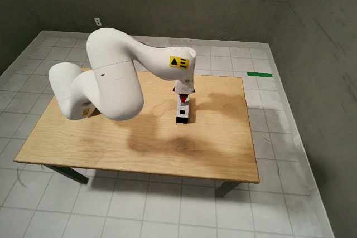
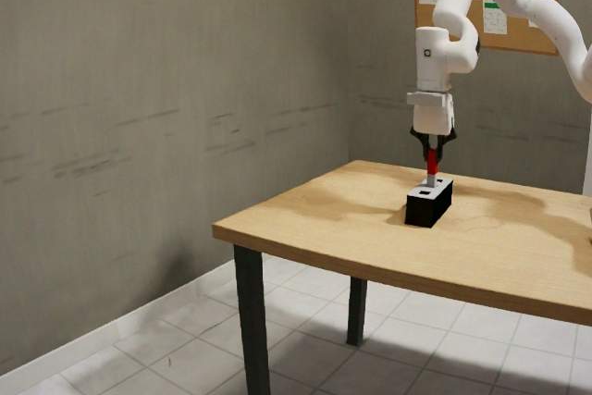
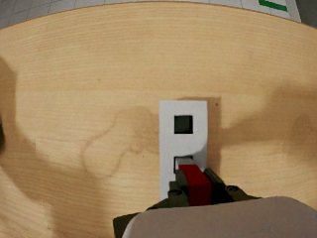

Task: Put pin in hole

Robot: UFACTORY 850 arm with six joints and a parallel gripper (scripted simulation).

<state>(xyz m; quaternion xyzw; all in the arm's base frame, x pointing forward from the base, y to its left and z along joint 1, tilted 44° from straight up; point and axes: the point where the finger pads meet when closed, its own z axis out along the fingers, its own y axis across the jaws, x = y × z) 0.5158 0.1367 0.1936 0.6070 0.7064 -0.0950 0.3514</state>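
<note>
The pin is 20 mm below my hand. The rest, counted from my hand: black block 120 mm below.
</note>
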